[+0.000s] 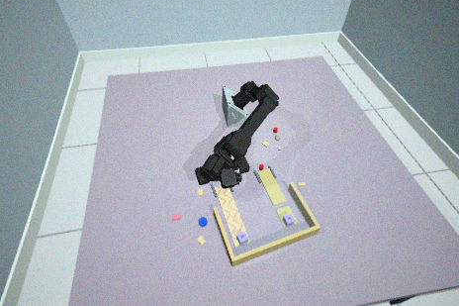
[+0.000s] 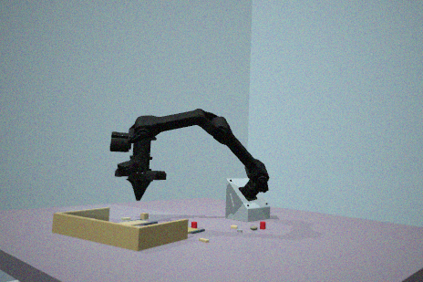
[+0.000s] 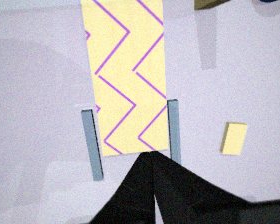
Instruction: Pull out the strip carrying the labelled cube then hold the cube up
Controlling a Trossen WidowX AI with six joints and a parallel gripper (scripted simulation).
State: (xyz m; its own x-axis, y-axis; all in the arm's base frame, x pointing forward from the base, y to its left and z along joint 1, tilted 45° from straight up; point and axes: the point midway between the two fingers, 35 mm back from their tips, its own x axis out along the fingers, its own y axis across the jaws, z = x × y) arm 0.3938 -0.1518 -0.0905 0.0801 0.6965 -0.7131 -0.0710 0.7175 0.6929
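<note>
Now: gripper tip 90 mm short of the zigzag strip, 10 mm to the right of it and 70 mm above it. The rest, counted from my gripper tip: pink block: 60 mm ahead, 190 mm to the right, 70 mm below; then blue disc: 100 mm ahead, 100 mm to the right, 70 mm below.
</note>
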